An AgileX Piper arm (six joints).
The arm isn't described. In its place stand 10 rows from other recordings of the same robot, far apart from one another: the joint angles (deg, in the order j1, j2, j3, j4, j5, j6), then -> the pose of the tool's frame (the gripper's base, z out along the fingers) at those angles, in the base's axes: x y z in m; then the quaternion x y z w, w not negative.
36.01 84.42 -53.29 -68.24 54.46 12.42 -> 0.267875 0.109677 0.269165 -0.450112 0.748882 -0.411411 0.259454
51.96 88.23 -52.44 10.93 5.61 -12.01 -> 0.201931 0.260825 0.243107 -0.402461 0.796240 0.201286 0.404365
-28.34 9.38 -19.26 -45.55 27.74 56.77 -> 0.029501 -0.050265 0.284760 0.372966 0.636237 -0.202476 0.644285
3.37 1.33 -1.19 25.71 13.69 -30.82 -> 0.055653 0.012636 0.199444 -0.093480 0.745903 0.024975 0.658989
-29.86 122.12 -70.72 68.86 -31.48 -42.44 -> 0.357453 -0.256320 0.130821 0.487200 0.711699 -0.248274 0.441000
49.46 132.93 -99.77 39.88 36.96 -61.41 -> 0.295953 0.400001 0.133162 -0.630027 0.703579 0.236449 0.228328
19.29 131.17 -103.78 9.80 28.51 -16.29 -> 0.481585 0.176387 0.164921 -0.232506 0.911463 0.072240 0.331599
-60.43 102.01 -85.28 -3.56 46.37 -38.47 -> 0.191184 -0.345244 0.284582 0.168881 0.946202 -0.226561 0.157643
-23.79 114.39 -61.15 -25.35 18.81 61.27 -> 0.336022 -0.161862 0.109920 0.506693 0.832682 -0.042435 0.219323
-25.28 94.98 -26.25 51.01 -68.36 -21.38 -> 0.203628 -0.168876 0.179313 0.422453 0.597890 -0.404733 0.547953
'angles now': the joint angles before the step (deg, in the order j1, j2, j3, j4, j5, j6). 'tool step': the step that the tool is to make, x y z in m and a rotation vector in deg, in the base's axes. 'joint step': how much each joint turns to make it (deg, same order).
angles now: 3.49 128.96 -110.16 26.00 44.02 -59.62
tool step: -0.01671 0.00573 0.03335 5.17 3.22 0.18
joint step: 0.00 -4.18 0.00 3.23 6.86 2.93
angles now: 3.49 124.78 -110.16 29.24 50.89 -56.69
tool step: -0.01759 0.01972 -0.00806 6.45 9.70 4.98
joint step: 1.12 -0.13 1.78 6.47 9.12 -0.28
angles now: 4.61 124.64 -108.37 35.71 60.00 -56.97
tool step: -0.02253 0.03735 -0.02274 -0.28 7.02 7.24
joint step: 4.64 0.00 4.59 0.34 3.51 -0.85
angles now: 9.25 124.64 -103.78 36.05 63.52 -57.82
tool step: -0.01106 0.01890 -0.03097 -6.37 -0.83 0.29
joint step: 3.83 0.00 6.09 -5.77 -7.71 1.67
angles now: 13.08 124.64 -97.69 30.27 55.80 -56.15
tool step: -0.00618 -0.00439 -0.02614 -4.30 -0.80 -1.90
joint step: 0.55 0.11 5.47 -3.73 -6.64 1.28
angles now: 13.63 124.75 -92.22 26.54 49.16 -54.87
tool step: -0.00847 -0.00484 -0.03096 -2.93 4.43 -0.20
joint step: 0.00 2.12 3.15 -2.21 -0.71 1.14
